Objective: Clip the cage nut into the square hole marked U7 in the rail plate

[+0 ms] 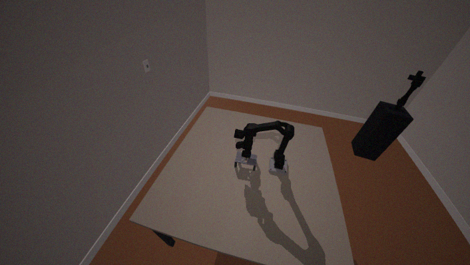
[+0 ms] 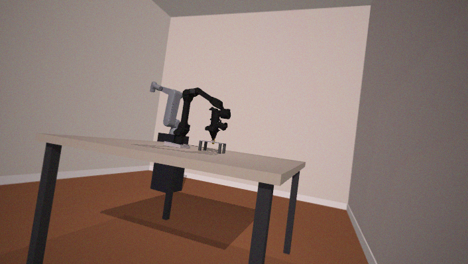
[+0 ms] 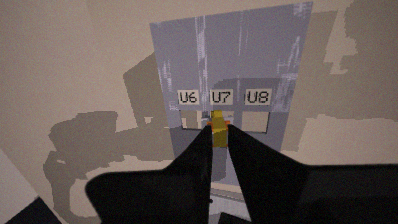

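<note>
Now: the cage nut 1 cm below my gripper tip.
</note>
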